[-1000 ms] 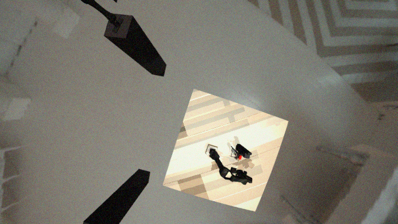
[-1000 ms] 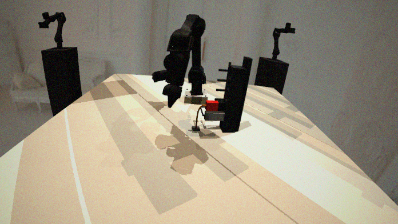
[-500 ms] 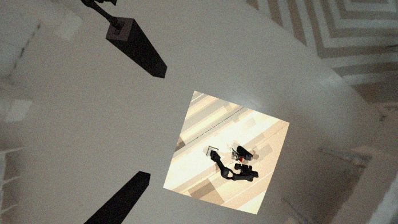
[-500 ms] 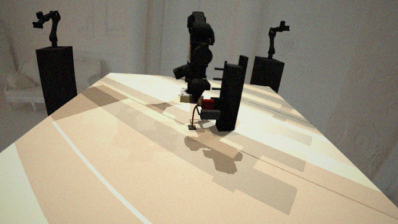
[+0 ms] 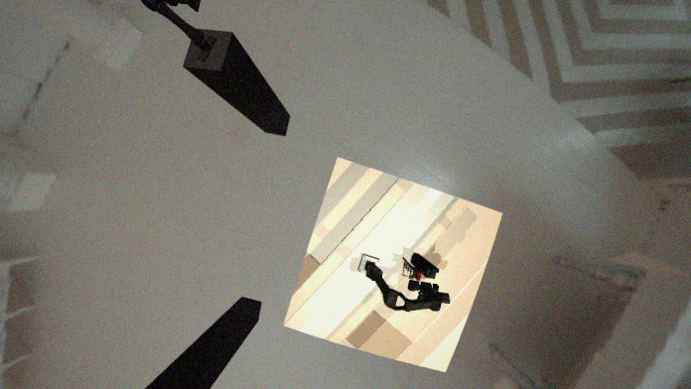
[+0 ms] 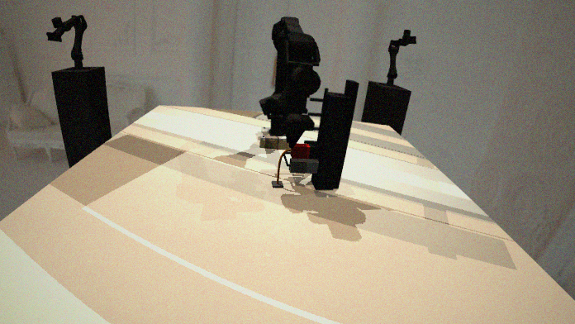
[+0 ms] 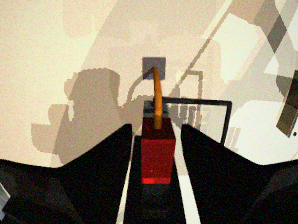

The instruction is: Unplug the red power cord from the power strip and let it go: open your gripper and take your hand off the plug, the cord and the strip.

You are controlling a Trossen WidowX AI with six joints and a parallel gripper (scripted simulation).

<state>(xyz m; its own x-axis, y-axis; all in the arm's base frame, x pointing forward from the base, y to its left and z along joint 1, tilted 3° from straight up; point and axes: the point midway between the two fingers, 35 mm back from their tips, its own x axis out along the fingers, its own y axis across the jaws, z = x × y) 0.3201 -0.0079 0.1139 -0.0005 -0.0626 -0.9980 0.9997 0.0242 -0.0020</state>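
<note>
The red plug lies 1 cm behind my gripper tip, 5 cm to the left of it and 1 cm below it. From my gripper tip the other things lie so: dark square end piece: 2 cm to the right, 12 cm below; black power strip: 12 cm to the left, 1 cm above.
</note>
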